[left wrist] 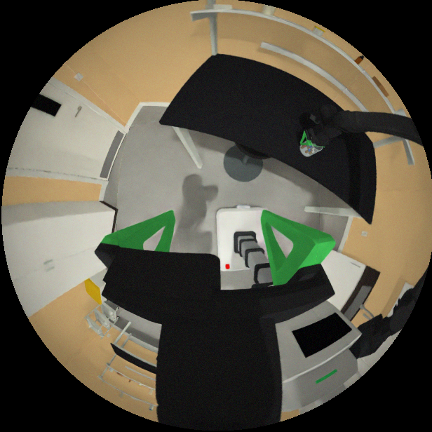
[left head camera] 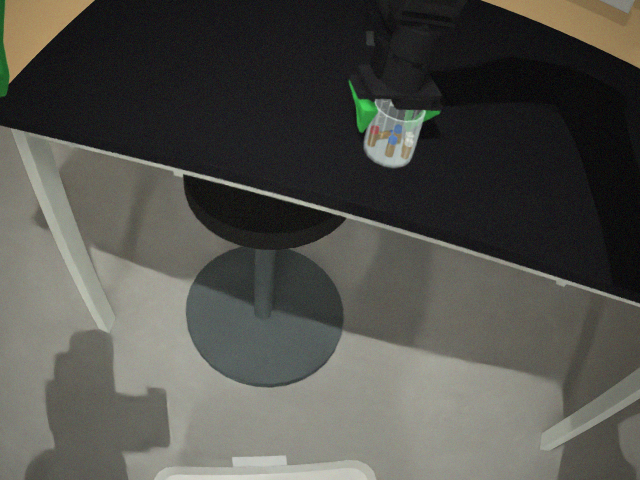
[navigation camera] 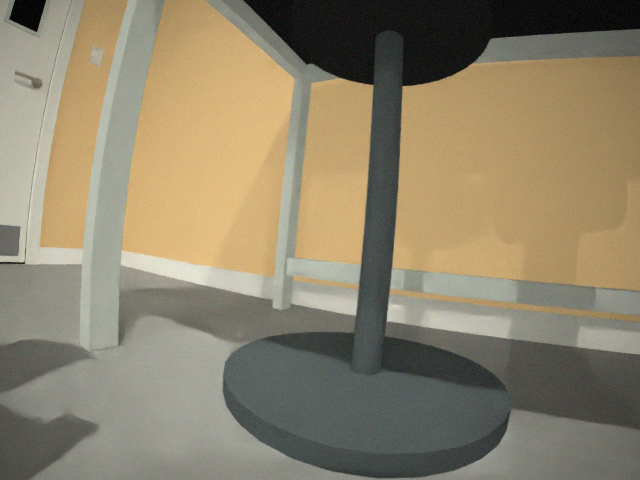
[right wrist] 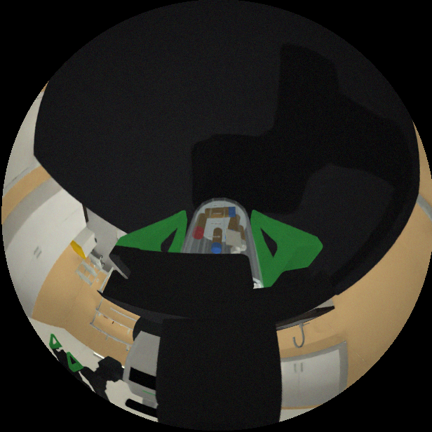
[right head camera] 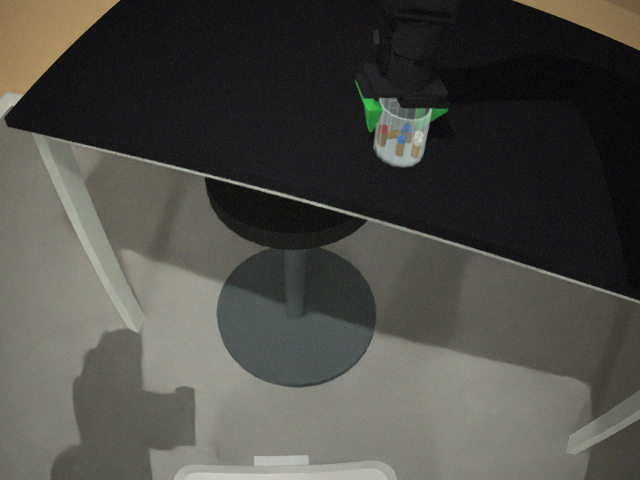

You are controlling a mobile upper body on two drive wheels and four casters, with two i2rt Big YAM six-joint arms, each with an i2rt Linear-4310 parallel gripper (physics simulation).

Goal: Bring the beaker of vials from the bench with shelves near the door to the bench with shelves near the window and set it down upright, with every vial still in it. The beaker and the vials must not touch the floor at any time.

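The clear beaker is on the black bench top, roughly upright; a small gap below it cannot be ruled out. Inside, vials with red, blue and white caps stand or lean, and one brown vial lies across. My right gripper is shut on the beaker, a green finger against either side. My left gripper is open and empty, away from the bench.
A round stool stands partly under the bench's front edge. Bench legs stand on the floor. Wall shelves run behind the bench. A door is at the left in the left wrist view.
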